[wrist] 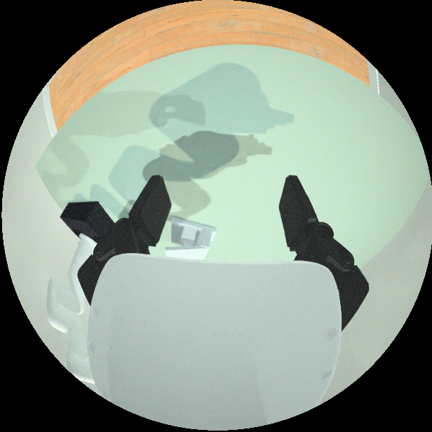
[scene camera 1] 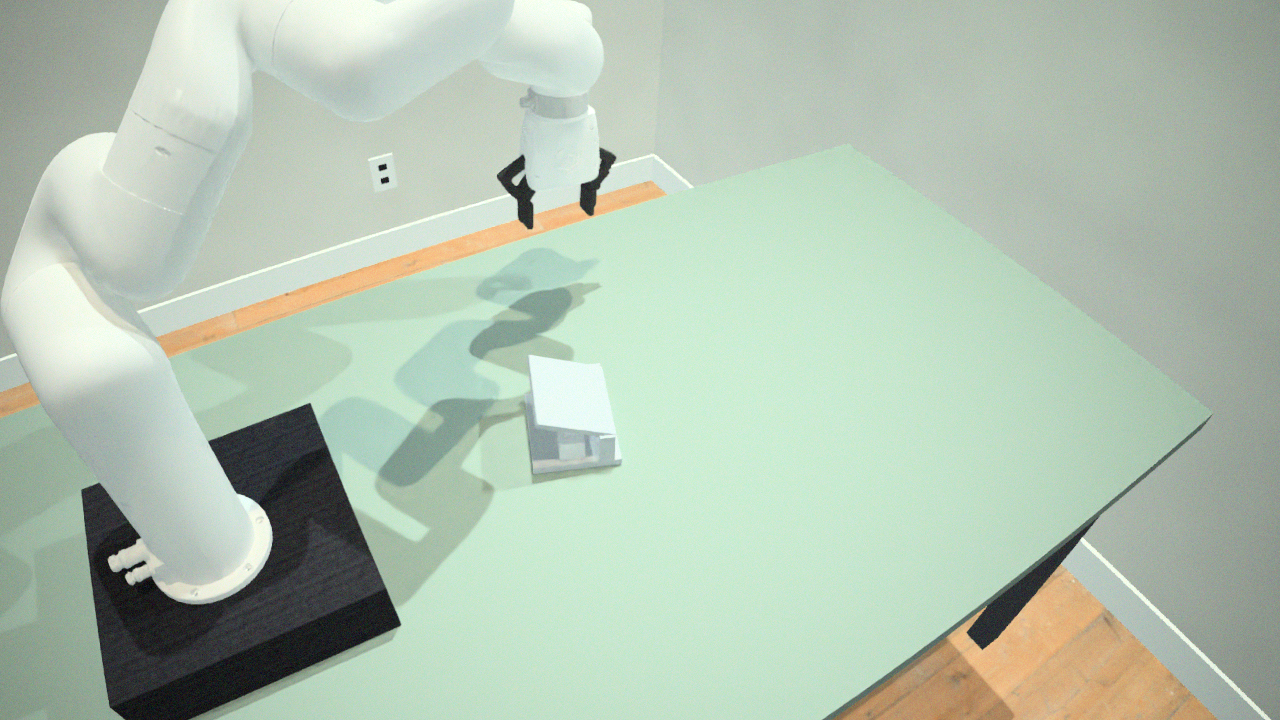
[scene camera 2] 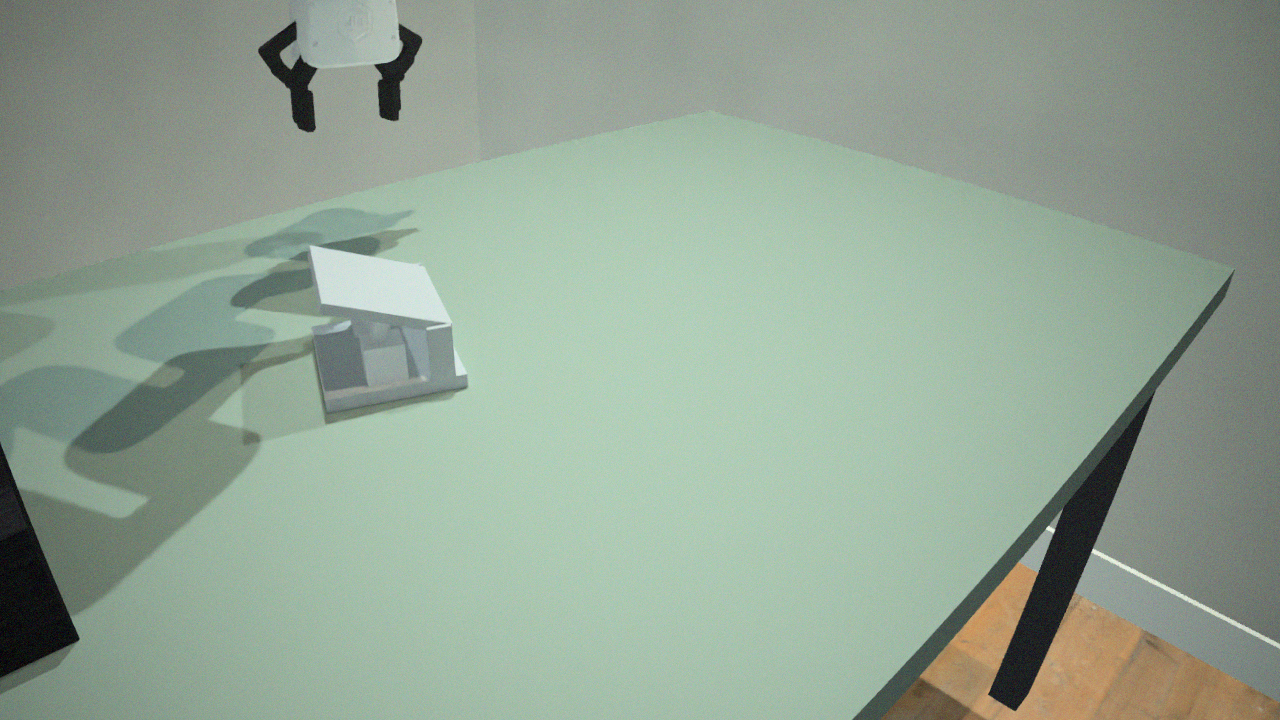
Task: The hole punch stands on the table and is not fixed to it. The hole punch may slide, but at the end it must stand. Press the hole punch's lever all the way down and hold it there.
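Frame: origin at the arm's base, x ahead, y left, z up, level; centimetres.
Seen in the pictures: gripper, fingertip midpoint: (scene camera 1: 557, 218) (scene camera 2: 348, 124); arm's base, origin of the base link: (scene camera 1: 212, 548).
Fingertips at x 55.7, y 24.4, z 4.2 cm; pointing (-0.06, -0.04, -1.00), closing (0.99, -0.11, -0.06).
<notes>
Offsets run from my fingertips to a thing's top centre. Level surfaces: height alone.
The pale grey-white hole punch @[dz -3.6, dx -13.4, dy -25.1 cm] (scene camera 1: 588, 452) (scene camera 2: 387, 365) (wrist: 189, 234) stands upright on its base on the table. Its lever @[dz -3.6, dx -13.4, dy -25.1 cm] (scene camera 1: 571, 394) (scene camera 2: 380, 284) (wrist: 188, 251) is a flat plate that slants above the base, with an open gap under its raised end. My gripper (scene camera 1: 556, 221) (scene camera 2: 349, 123) (wrist: 223, 188) is open, with nothing between its fingers. It points down and hangs well above the table, high over the hole punch and apart from it. In the wrist view the gripper's body hides part of the lever.
The green table @[dz -12.1 cm] (scene camera 1: 805, 402) (scene camera 2: 671, 402) (wrist: 240, 215) carries the black base block (scene camera 1: 340, 573) (scene camera 2: 31, 591) (wrist: 82, 217) of the arm at the left in scene camera 1. The arm's shadows fall on the table beside the punch. A wall stands behind the table.
</notes>
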